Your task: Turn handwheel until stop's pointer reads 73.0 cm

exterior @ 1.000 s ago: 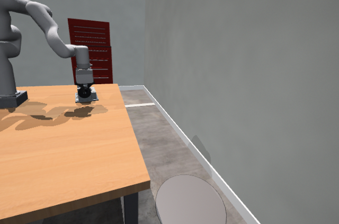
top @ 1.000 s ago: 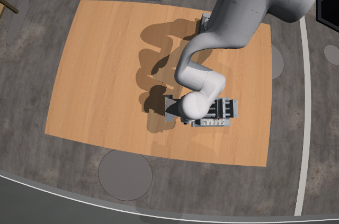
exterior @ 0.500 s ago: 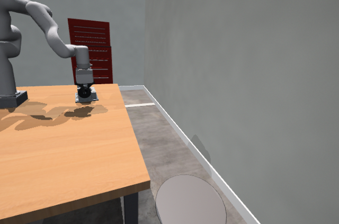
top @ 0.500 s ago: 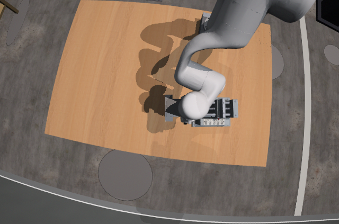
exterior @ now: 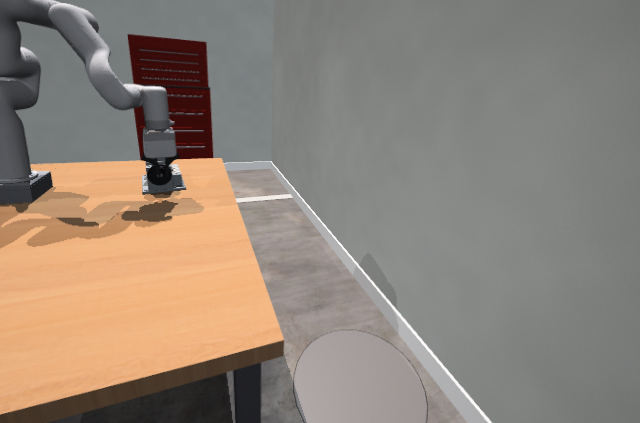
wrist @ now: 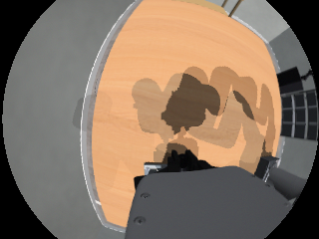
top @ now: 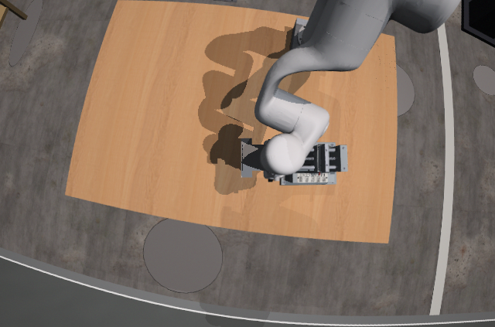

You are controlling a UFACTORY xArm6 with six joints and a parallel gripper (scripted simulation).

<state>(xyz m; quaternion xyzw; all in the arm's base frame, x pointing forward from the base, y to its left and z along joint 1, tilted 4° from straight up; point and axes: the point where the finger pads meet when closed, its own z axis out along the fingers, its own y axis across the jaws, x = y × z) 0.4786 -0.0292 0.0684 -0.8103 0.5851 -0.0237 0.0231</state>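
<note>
My hand is 2 cm to the right of the black handwheel, 1 cm past it and 1 cm above it. The rest, counted from my hand: stop: 17 cm to the left, 5 cm behind, 1 cm below.
</note>
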